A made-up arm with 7 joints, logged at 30 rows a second.
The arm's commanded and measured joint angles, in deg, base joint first. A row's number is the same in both.
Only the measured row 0 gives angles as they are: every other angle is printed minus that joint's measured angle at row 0.
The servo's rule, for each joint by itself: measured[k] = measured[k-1] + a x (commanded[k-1-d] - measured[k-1]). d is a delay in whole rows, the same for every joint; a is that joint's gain. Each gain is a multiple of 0.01, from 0.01 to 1. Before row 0 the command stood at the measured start. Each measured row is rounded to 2 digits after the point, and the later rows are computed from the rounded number. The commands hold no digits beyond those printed.
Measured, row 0:
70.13 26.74 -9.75 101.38 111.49 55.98 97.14
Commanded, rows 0 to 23:
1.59 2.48 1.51 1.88 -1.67 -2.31 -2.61
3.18 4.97 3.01 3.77 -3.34 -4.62 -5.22
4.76 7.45 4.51 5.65 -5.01 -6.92 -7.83
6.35 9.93 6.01 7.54 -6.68 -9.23 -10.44
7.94 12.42 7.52 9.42 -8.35 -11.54 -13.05
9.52 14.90 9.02 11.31 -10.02 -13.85 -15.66
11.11 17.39 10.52 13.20 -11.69 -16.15 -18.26
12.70 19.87 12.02 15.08 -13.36 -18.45 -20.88
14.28 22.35 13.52 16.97 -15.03 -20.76 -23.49
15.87 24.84 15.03 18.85 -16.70 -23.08 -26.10
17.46 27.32 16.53 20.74 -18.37 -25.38 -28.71
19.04 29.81 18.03 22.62 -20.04 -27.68 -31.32
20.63 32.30 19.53 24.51 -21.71 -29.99 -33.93
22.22 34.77 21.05 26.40 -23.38 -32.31 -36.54
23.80 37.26 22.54 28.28 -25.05 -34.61 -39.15
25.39 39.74 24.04 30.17 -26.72 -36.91 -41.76
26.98 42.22 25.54 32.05 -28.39 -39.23 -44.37
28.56 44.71 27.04 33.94 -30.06 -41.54 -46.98
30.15 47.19 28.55 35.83 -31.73 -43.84 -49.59
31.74 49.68 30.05 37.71 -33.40 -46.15 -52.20
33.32 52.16 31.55 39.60 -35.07 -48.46 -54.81
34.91 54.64 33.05 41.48 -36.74 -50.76 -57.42
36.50 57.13 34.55 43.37 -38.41 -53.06 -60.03
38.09 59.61 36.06 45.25 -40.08 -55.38 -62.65
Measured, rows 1 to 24:
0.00 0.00 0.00 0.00 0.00 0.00 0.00
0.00 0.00 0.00 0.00 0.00 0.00 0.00
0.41 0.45 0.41 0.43 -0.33 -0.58 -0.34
1.13 1.26 1.11 1.20 -0.93 -1.59 -0.97
2.07 2.37 2.03 2.22 -1.75 -2.92 -1.86
3.18 3.73 3.10 3.44 -2.74 -4.50 -2.98
4.42 5.29 4.29 4.82 -3.86 -6.26 -4.29
5.75 7.02 5.57 6.31 -5.09 -8.16 -5.77
7.14 8.89 6.91 7.89 -6.41 -10.16 -7.39
8.59 10.87 8.29 9.54 -7.80 -12.23 -9.14
10.07 12.94 9.70 11.25 -9.25 -14.36 -11.01
11.58 15.08 11.14 13.00 -10.74 -16.54 -12.97
13.11 17.28 12.60 14.78 -12.27 -18.75 -15.02
14.65 19.54 14.07 16.58 -13.82 -20.98 -17.14
16.20 21.84 15.54 18.40 -15.40 -23.23 -19.32
17.77 24.17 17.03 20.24 -17.00 -25.50 -21.56
19.34 26.53 18.52 22.09 -18.61 -27.78 -23.85
20.91 28.91 20.01 23.95 -20.23 -30.06 -26.18
22.49 31.31 21.50 25.81 -21.86 -32.35 -28.54
24.07 33.72 23.00 27.68 -23.50 -34.65 -30.94
25.65 36.14 24.50 29.55 -25.15 -36.95 -33.36
27.23 38.58 26.00 31.43 -26.80 -39.25 -35.81
28.81 41.02 27.50 33.31 -28.45 -41.55 -38.28
30.40 43.47 29.00 35.19 -30.11 -43.85 -40.77
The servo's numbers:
d 2
a 0.26 0.18 0.27 0.23 0.20 0.25 0.13

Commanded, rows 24 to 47:
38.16 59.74 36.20 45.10 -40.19 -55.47 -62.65
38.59 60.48 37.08 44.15 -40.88 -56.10 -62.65
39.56 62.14 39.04 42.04 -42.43 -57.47 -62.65
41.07 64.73 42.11 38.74 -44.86 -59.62 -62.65
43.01 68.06 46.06 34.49 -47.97 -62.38 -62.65
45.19 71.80 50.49 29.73 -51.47 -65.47 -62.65
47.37 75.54 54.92 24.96 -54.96 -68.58 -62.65
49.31 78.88 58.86 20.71 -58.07 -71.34 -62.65
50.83 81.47 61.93 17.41 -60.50 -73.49 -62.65
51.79 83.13 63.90 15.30 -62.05 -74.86 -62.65
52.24 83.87 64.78 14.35 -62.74 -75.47 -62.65
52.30 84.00 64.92 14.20 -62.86 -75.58 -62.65
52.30 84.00 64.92 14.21 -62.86 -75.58 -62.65
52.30 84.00 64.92 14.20 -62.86 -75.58 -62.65
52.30 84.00 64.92 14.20 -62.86 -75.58 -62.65
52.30 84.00 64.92 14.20 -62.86 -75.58 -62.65
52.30 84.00 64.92 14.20 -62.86 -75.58 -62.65
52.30 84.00 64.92 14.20 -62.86 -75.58 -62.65
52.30 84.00 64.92 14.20 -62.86 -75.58 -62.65
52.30 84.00 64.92 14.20 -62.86 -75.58 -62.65
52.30 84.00 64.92 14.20 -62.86 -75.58 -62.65
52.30 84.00 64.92 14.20 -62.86 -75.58 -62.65
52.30 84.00 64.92 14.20 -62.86 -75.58 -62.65
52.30 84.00 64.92 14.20 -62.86 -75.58 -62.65
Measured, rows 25 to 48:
31.99 45.93 30.50 37.07 -31.77 -46.15 -43.27
33.58 48.39 32.00 38.95 -33.43 -48.46 -45.79
34.77 50.43 33.13 40.36 -34.78 -50.21 -47.98
35.76 52.24 34.20 41.23 -36.00 -51.68 -49.89
36.75 54.02 35.51 41.42 -37.29 -53.13 -51.55
37.87 55.95 37.29 40.80 -38.80 -54.75 -52.99
39.21 58.13 39.66 39.35 -40.63 -56.66 -54.25
40.76 60.59 42.58 37.14 -42.80 -58.86 -55.34
42.48 63.28 45.91 34.34 -45.23 -61.29 -56.29
44.26 66.09 49.41 31.21 -47.80 -63.80 -57.12
45.97 68.86 52.79 28.04 -50.34 -66.22 -57.84
47.48 71.43 55.79 25.11 -52.68 -68.38 -58.47
48.72 73.67 58.22 22.64 -54.69 -70.15 -59.01
49.65 75.53 60.03 20.70 -56.32 -71.51 -59.48
50.34 77.05 61.35 19.21 -57.63 -72.53 -59.89
50.85 78.30 62.31 18.06 -58.68 -73.29 -60.25
51.23 79.33 63.01 17.17 -59.52 -73.86 -60.56
51.51 80.17 63.53 16.49 -60.19 -74.29 -60.83
51.72 80.86 63.91 15.96 -60.72 -74.61 -61.07
51.87 81.43 64.18 15.56 -61.15 -74.85 -61.28
51.98 81.89 64.38 15.25 -61.49 -75.03 -61.46
52.06 82.27 64.53 15.01 -61.76 -75.17 -61.61
52.12 82.58 64.64 14.82 -61.98 -75.27 -61.75
52.17 82.84 64.72 14.68 -62.16 -75.35 -61.87

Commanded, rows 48 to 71:
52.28 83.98 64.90 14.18 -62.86 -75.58 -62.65
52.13 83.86 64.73 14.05 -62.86 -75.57 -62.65
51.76 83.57 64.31 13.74 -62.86 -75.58 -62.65
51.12 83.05 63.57 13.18 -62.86 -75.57 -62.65
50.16 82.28 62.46 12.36 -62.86 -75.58 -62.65
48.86 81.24 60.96 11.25 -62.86 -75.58 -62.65
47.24 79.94 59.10 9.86 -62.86 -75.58 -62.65
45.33 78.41 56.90 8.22 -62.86 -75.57 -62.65
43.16 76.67 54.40 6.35 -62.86 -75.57 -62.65
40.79 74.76 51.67 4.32 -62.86 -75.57 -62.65
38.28 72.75 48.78 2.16 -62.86 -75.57 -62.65
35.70 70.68 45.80 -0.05 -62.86 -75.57 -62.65
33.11 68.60 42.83 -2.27 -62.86 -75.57 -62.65
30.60 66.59 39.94 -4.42 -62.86 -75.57 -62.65
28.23 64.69 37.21 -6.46 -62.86 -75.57 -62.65
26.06 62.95 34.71 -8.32 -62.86 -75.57 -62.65
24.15 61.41 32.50 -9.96 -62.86 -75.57 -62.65
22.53 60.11 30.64 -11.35 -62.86 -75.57 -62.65
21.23 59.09 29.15 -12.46 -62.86 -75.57 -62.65
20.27 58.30 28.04 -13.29 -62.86 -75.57 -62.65
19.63 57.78 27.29 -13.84 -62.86 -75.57 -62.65
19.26 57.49 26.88 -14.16 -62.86 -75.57 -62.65
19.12 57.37 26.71 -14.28 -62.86 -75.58 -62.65
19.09 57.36 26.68 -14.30 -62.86 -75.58 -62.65
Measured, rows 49 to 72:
52.20 83.05 64.77 14.57 -62.30 -75.41 -61.97
52.23 83.22 64.81 14.48 -62.41 -75.45 -62.06
52.24 83.36 64.83 14.41 -62.50 -75.48 -62.14
52.21 83.45 64.80 14.33 -62.57 -75.50 -62.21
52.09 83.47 64.67 14.19 -62.63 -75.52 -62.27
51.84 83.39 64.37 13.96 -62.68 -75.53 -62.32
51.40 83.19 63.85 13.59 -62.72 -75.54 -62.36
50.74 82.84 63.07 13.05 -62.75 -75.55 -62.40
49.83 82.32 62.00 12.32 -62.77 -75.56 -62.43
48.66 81.62 60.62 11.38 -62.79 -75.56 -62.46
47.23 80.73 58.94 10.22 -62.80 -75.56 -62.48
45.56 79.66 56.98 8.86 -62.81 -75.56 -62.50
43.67 78.42 54.77 7.32 -62.82 -75.56 -62.52
41.60 77.03 52.35 5.62 -62.83 -75.56 -62.54
39.39 75.51 49.78 3.81 -62.84 -75.56 -62.55
37.10 73.90 47.12 1.92 -62.84 -75.56 -62.56
34.79 72.24 44.44 -0.01 -62.84 -75.56 -62.57
32.52 70.57 41.81 -1.92 -62.84 -75.56 -62.58
30.34 68.92 39.30 -3.77 -62.84 -75.56 -62.59
28.31 67.33 36.96 -5.51 -62.84 -75.56 -62.60
26.47 65.85 34.85 -7.11 -62.84 -75.56 -62.61
24.86 64.49 33.01 -8.53 -62.84 -75.56 -62.62
23.50 63.28 31.47 -9.75 -62.84 -75.56 -62.62
22.40 62.24 30.23 -10.76 -62.84 -75.56 -62.62

